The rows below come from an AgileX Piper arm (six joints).
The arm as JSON. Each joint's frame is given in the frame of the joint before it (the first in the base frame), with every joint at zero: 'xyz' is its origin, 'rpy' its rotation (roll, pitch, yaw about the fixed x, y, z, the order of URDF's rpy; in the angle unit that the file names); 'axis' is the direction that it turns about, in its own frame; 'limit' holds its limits. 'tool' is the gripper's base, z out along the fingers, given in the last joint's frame.
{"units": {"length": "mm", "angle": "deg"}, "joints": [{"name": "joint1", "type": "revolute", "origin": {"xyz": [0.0, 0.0, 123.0], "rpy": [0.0, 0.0, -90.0]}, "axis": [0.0, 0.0, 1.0], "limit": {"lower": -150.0, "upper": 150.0}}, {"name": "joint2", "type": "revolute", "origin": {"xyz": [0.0, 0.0, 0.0], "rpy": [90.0, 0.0, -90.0]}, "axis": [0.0, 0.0, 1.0], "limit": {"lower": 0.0, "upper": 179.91}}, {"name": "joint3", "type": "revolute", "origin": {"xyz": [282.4, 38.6, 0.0], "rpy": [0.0, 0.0, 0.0]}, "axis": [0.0, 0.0, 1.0], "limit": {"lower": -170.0, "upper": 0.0}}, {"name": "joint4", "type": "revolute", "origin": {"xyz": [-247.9, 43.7, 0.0], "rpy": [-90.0, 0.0, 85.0]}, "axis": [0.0, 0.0, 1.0], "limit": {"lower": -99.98, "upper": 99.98}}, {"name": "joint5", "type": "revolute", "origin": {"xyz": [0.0, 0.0, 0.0], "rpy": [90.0, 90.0, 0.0]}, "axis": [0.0, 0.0, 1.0], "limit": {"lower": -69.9, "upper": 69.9}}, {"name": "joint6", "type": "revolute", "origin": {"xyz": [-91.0, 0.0, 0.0], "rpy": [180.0, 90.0, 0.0]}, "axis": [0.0, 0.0, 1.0], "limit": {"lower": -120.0, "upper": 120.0}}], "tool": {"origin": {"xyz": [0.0, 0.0, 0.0], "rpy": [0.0, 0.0, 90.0]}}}
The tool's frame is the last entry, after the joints.
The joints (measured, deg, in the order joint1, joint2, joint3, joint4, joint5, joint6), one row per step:
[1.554, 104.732, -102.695, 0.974, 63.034, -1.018]
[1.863, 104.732, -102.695, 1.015, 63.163, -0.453]
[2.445, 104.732, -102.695, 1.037, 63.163, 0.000]
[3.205, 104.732, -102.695, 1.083, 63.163, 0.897]
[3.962, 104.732, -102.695, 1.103, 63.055, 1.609]
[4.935, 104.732, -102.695, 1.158, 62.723, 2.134]
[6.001, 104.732, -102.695, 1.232, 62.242, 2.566]
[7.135, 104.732, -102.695, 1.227, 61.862, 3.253]
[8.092, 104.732, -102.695, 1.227, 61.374, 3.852]
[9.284, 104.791, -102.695, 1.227, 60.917, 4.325]
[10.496, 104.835, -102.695, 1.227, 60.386, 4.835]
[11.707, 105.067, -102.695, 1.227, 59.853, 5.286]
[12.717, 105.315, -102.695, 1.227, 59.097, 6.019]
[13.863, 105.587, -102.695, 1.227, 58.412, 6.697]
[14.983, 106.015, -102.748, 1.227, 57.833, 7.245]
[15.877, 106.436, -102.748, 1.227, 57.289, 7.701]
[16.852, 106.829, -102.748, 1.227, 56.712, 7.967]
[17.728, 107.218, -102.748, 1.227, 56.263, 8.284]
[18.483, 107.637, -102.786, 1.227, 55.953, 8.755]
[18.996, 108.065, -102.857, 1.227, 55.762, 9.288]
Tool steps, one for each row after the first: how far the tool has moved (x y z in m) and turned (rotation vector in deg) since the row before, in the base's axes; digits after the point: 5 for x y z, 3 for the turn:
[-0.00025, 0.00223, -0.00010, 0.318, 0.147, -0.177]
[-0.00017, 0.00413, 0.00000, 0.247, 0.017, 0.190]
[-0.00029, 0.00541, 0.00000, 0.490, 0.039, -0.016]
[-0.00021, 0.00536, 0.00009, 0.380, -0.072, 0.139]
[-0.00011, 0.00695, 0.00027, 0.342, -0.297, 0.515]
[-0.00010, 0.00765, 0.00039, 0.337, -0.443, 0.688]
[-0.00044, 0.00801, 0.00031, 0.388, -0.325, 0.536]
[-0.00027, 0.00679, 0.00040, 0.373, -0.431, 0.435]
[-0.00048, 0.00848, -0.00004, 0.306, -0.347, 0.780]
[-0.00064, 0.00863, 0.00014, 0.351, -0.423, 0.769]
[-0.00012, 0.00877, -0.00120, 0.295, -0.240, 0.820]
[0.00035, 0.00747, -0.00112, 0.496, -0.398, 0.379]
[-0.00004, 0.00845, -0.00136, 0.457, -0.304, 0.566]
[0.00030, 0.00843, -0.00231, 0.344, -0.112, 0.652]
[0.00045, 0.00686, -0.00258, 0.276, -0.043, 0.504]
[0.00008, 0.00745, -0.00236, 0.194, -0.130, 0.742]
[-0.00002, 0.00673, -0.00246, 0.187, 0.001, 0.604]
[0.00010, 0.00589, -0.00262, 0.227, 0.158, 0.359]
[0.00050, 0.00419, -0.00263, 0.227, 0.262, 0.068]

